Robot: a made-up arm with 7 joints. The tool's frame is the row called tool.
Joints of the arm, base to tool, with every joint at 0 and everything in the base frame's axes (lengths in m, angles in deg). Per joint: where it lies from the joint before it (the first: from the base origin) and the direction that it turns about. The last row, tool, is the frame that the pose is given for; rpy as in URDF.
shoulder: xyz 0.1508 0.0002 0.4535 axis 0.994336 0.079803 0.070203
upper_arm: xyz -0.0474 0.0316 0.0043 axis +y
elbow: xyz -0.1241 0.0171 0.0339 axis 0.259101 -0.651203 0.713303
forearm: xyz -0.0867 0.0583 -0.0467 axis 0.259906 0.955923 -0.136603
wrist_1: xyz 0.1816 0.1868 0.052 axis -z
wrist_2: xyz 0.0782 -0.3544 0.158 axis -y
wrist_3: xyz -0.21 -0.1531 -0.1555 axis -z
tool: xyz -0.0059 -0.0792 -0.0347 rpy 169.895 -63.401 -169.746
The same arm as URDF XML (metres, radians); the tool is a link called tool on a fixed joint. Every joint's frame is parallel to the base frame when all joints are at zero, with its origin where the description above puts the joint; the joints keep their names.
<robot name="arm">
<joint name="tool_fixed" type="fixed"><parent link="link7"/><child link="tool"/><origin xyz="-0.0059 -0.0792 -0.0347" rpy="2.9652 -1.1066 -2.9626"/></joint>
<joint name="wrist_3" type="continuous"><parent link="link6"/><child link="link7"/><origin xyz="-0.21 -0.1531 -0.1555" rpy="0 0 0"/><axis xyz="0 0 -1"/></joint>
<joint name="wrist_2" type="continuous"><parent link="link5"/><child link="link6"/><origin xyz="0.0782 -0.3544 0.158" rpy="0 0 0"/><axis xyz="0 -1 0"/></joint>
<joint name="wrist_1" type="continuous"><parent link="link4"/><child link="link5"/><origin xyz="0.1816 0.1868 0.052" rpy="0 0 0"/><axis xyz="0 0 -1"/></joint>
<joint name="forearm" type="continuous"><parent link="link3"/><child link="link4"/><origin xyz="-0.0867 0.0583 -0.0467" rpy="0 0 0"/><axis xyz="0.259906 0.955923 -0.136603"/></joint>
<joint name="elbow" type="continuous"><parent link="link2"/><child link="link3"/><origin xyz="-0.1241 0.0171 0.0339" rpy="0 0 0"/><axis xyz="0.259101 -0.651203 0.713303"/></joint>
<joint name="upper_arm" type="continuous"><parent link="link1"/><child link="link2"/><origin xyz="-0.0474 0.0316 0.0043" rpy="0 0 0"/><axis xyz="0 1 0"/></joint>
<joint name="shoulder" type="continuous"><parent link="base_link"/><child link="link1"/><origin xyz="0.1508 0.0002 0.4535" rpy="0 0 0"/><axis xyz="0.994336 0.079803 0.070203"/></joint>
<link name="base_link"/>
<link name="link1"/>
<link name="link2"/>
<link name="link3"/>
<link name="link4"/>
<link name="link5"/>
<link name="link6"/>
<link name="link7"/>
<link name="tool"/>
</robot>

